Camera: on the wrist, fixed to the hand. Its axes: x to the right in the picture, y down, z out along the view.
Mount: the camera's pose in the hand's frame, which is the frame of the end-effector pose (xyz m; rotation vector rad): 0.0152 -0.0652 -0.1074 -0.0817 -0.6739 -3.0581
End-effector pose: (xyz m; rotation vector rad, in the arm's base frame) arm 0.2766 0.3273 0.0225 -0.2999 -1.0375 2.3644
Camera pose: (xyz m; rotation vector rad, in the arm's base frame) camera 0.3320 0.4383 -0.0025 1.2064 -0.4135 -0.5281
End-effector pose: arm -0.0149 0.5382 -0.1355 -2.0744 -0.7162 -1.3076
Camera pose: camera -0.1200 0.5086 -0.0715 -0.3437 1.9121 0.2939
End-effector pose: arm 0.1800 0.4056 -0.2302 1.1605 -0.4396 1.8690
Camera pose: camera 0.1717 0.5215 -0.2804 0.7205 0.7574 -1.1661
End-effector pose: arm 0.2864 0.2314 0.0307 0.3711 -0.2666 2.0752
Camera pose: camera 0.3189 0.3123 -0.0610 0.5941 0.0458 -1.0813
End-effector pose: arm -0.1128 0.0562 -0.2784 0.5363 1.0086 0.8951
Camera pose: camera -0.1796 0.0323 -0.3832 -0.9170 0.1684 -1.8533
